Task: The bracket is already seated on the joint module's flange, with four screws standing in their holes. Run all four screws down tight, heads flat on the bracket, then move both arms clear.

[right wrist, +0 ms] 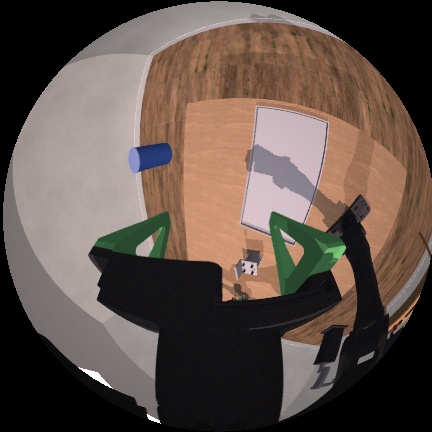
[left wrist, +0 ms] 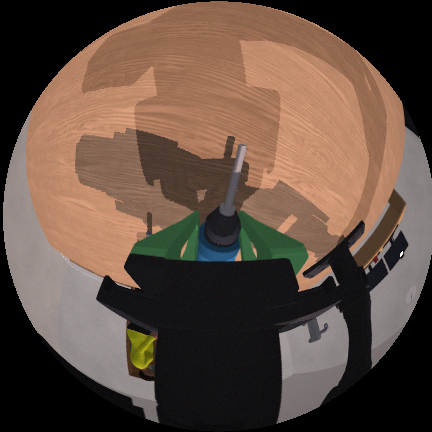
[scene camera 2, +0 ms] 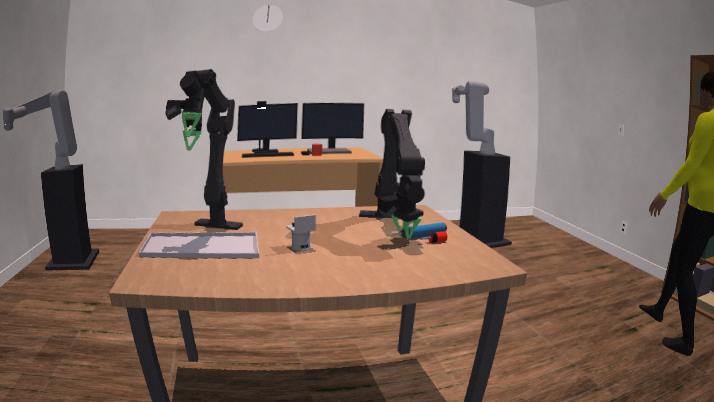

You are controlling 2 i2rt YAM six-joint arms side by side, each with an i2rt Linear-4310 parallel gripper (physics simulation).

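Pixels of known places: left gripper, fingertip midpoint: (right wrist: pixel 244 298) (left wrist: pixel 218 216) (scene camera 2: pixel 404 236); right gripper, fingertip midpoint: (right wrist: pixel 219 216) (scene camera 2: pixel 188 143); left arm's base, origin of the base link: (left wrist: pixel 335 251); right arm's base, origin of the base link: (right wrist: pixel 347 222) (scene camera 2: pixel 218 225).
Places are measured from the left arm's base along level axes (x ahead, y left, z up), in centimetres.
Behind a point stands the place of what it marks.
Note:
The grey-white bracket (scene camera 2: pixel 305 223) @(y -24.9, x 47.1, z 8.7 cm) (right wrist: pixel 247 267) @(y -26.6, x 44.4, z 6.6 cm) sits on the joint module (scene camera 2: pixel 301 241) @(y -26.2, x 47.0, z 2.9 cm), upright on the table. Dark spots mark its four hole positions in the right wrist view; screw height cannot be told. My left gripper (scene camera 2: pixel 408 236) @(y 6.1, x 31.0, z 0.8 cm) (left wrist: pixel 218 216) @(y 6.1, x 31.0, z 0.8 cm) is shut on the blue electric screwdriver (scene camera 2: pixel 431 230) @(y 15.4, x 28.1, z 2.4 cm) (left wrist: pixel 218 250) @(y 7.0, x 30.7, z 3.9 cm), around its front end behind the black nose. The driver lies nearly level, low at the table, its bit pointing away from the palm; whether it touches the table is unclear. My right gripper (scene camera 2: pixel 190 146) @(y -62.5, x 53.7, z 34.0 cm) (right wrist: pixel 219 216) @(y -62.5, x 53.7, z 34.0 cm) is open and empty, high above the tray.
A red screwdriver (scene camera 2: pixel 438 237) @(y 17.1, x 35.4, z 2.1 cm) lies close beside the blue one, on its near side. A shallow tray (scene camera 2: pixel 199 256) @(y -56.7, x 62.2, z 0.5 cm) is at the table's left. A blue cylinder (right wrist: pixel 151 157) shows beyond the table edge. A person in yellow (scene camera 2: pixel 700 165) is at the far right.

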